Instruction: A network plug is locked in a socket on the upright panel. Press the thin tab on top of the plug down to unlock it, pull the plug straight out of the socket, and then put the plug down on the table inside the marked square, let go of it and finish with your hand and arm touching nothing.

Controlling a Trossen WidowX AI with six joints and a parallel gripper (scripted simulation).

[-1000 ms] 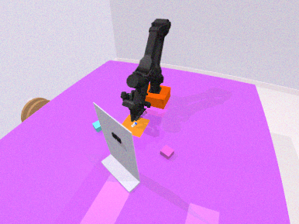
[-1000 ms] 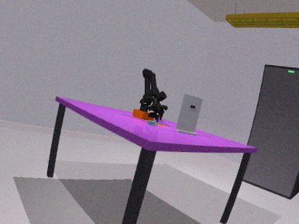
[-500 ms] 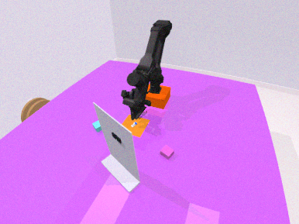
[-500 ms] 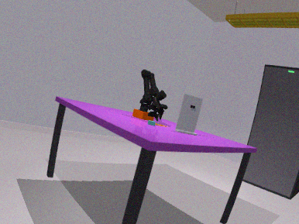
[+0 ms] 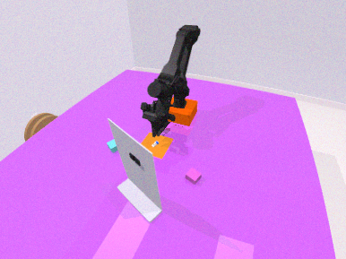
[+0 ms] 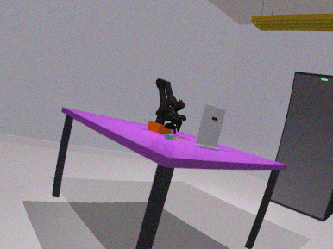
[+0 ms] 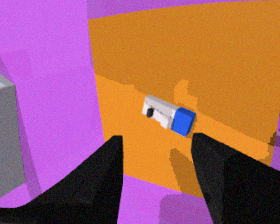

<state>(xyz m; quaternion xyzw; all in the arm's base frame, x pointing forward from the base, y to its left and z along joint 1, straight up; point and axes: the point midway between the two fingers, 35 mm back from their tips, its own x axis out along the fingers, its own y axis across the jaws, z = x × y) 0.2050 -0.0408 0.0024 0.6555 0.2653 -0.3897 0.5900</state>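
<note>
The thin pale tab is 30 mm below my gripper tip and 20 mm ahead of it. Round my gripper tip: network plug (30 mm below, 10 mm ahead); then grey upright panel (250 mm ahead, 90 mm above, 40 mm to the left); then orange marked square (40 mm below, 10 mm ahead).
</note>
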